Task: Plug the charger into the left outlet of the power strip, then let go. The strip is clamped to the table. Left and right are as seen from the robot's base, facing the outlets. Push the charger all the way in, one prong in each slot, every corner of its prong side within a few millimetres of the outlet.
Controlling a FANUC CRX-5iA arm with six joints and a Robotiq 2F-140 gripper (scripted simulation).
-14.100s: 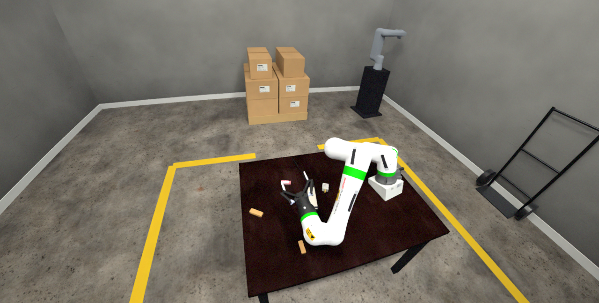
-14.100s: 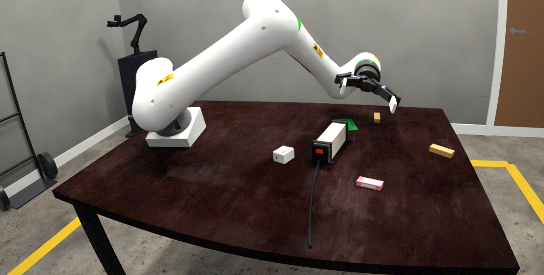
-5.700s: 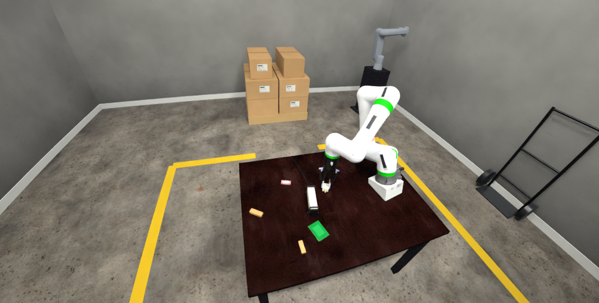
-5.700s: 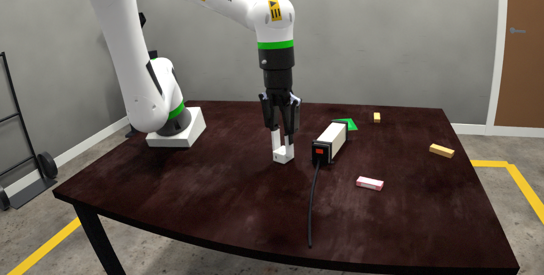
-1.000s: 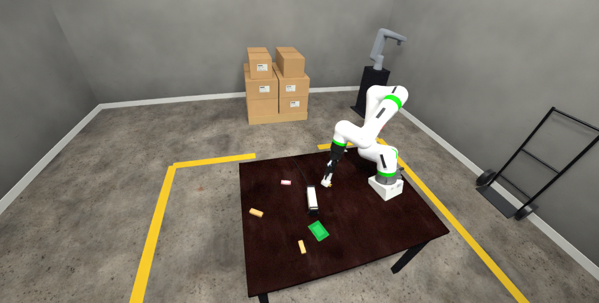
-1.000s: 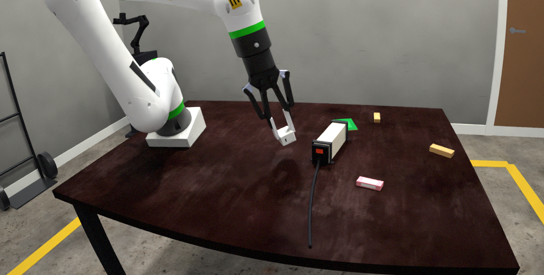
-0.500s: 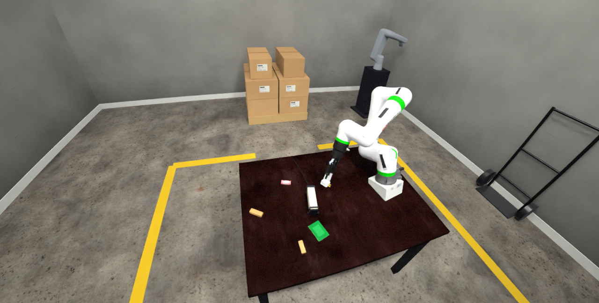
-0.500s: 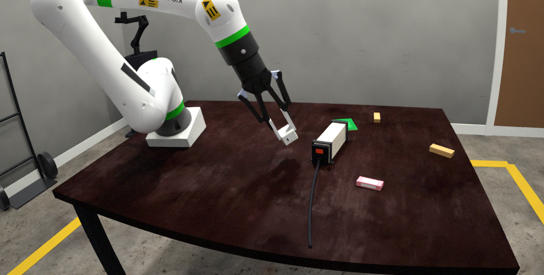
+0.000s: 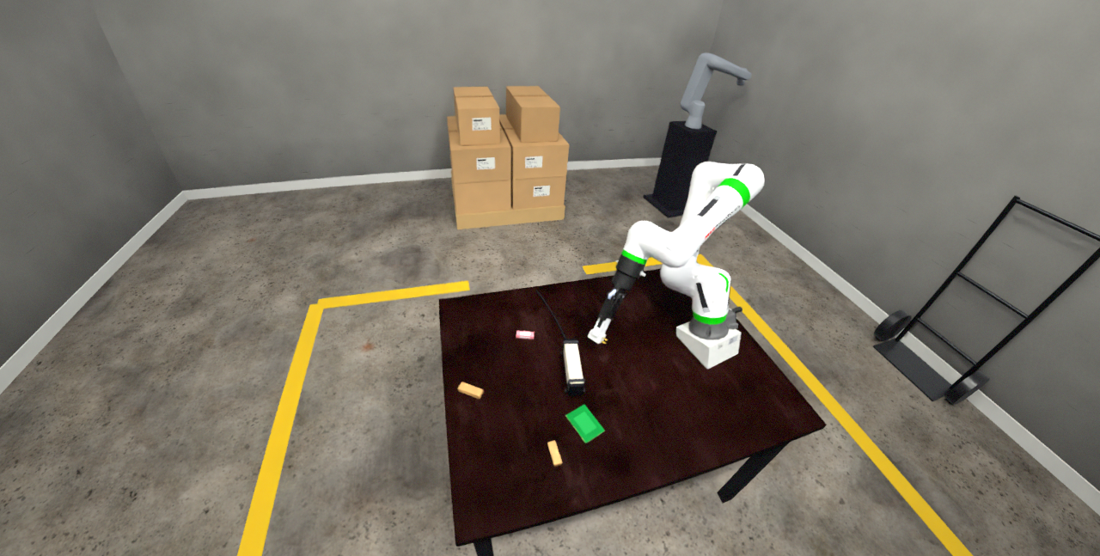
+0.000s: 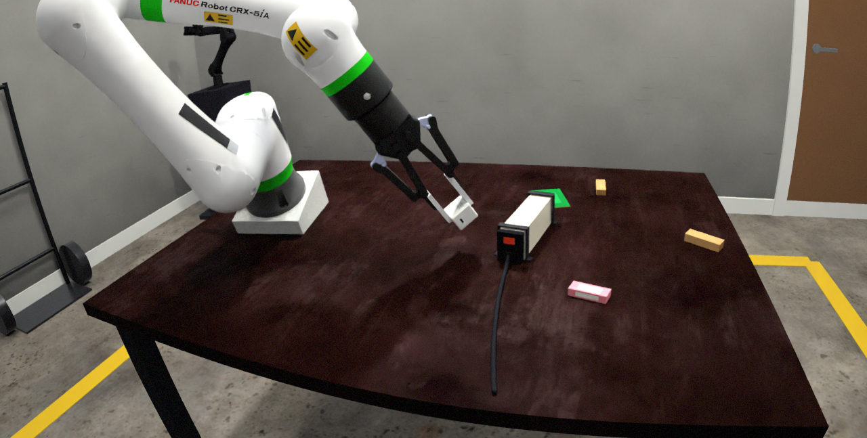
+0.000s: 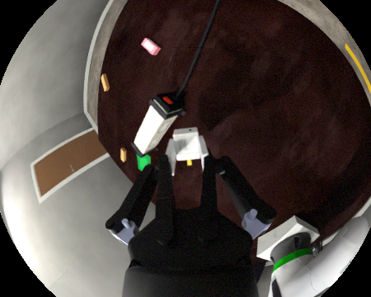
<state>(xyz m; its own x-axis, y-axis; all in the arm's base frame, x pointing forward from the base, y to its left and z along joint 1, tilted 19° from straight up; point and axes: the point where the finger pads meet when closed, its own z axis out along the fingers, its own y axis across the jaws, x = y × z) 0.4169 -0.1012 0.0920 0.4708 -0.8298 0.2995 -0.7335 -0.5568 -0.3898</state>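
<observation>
My gripper is now 11 cm short of the red switch, 3 cm to the left of it and 7 cm above it. Also, from my hand: power strip: 15 cm ahead, 6 cm to the left, 8 cm below; then white charger: 1 cm ahead, 2 cm to the left, 3 cm below; then flat piece: 18 cm ahead, 26 cm to the left, 11 cm below.
</observation>
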